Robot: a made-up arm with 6 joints. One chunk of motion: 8 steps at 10 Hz.
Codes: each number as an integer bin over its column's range. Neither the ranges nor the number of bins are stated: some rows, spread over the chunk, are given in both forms.
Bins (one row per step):
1: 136 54 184 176 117 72
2: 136 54 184 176 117 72
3: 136 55 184 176 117 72
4: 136 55 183 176 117 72
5: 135 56 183 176 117 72
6: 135 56 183 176 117 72
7: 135 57 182 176 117 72
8: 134 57 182 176 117 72
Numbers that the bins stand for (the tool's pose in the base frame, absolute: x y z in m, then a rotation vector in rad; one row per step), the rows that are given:
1: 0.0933 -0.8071 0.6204 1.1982 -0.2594 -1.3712
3: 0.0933 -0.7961 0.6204 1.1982 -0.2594 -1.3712
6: 0.0824 -0.7851 0.6094 1.1982 -0.2594 -1.3712
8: 0.0714 -0.7741 0.5984 1.1982 -0.2594 -1.3712
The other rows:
2: 0.0933 -0.8071 0.6204 1.1982 -0.2594 -1.3712
4: 0.0933 -0.7961 0.6094 1.1982 -0.2594 -1.3712
5: 0.0824 -0.7851 0.6094 1.1982 -0.2594 -1.3712
7: 0.0824 -0.7741 0.5984 1.1982 -0.2594 -1.3712

